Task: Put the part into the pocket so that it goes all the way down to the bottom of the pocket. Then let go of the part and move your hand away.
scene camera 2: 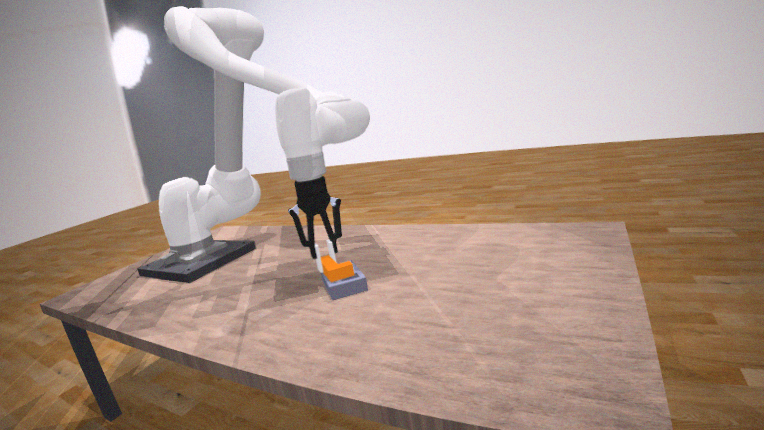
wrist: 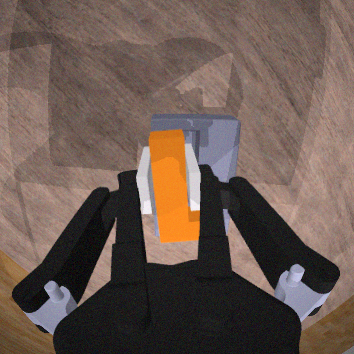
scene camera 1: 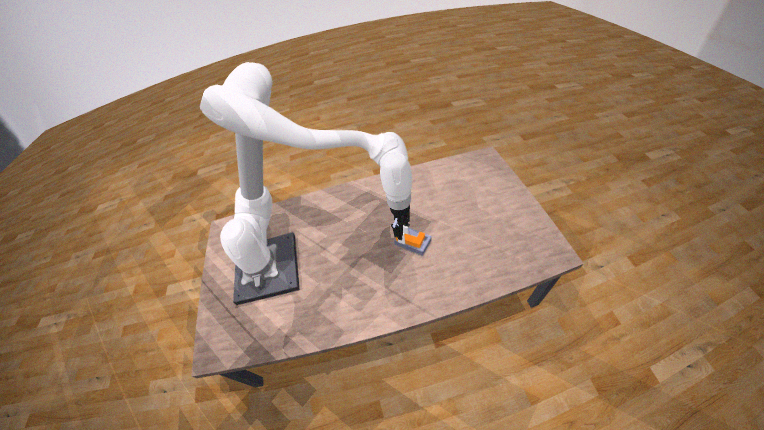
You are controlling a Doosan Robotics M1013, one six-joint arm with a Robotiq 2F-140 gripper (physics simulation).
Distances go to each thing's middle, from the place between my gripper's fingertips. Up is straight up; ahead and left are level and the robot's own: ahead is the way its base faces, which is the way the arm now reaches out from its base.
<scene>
I see my gripper 40 mm short of the grey pocket block [scene camera 2: 355, 284] and 30 mm above it. From my hand the other things lie so: orange L-shaped part [wrist: 176, 222]: 30 mm ahead, 20 mm to the right, 10 mm above.
</scene>
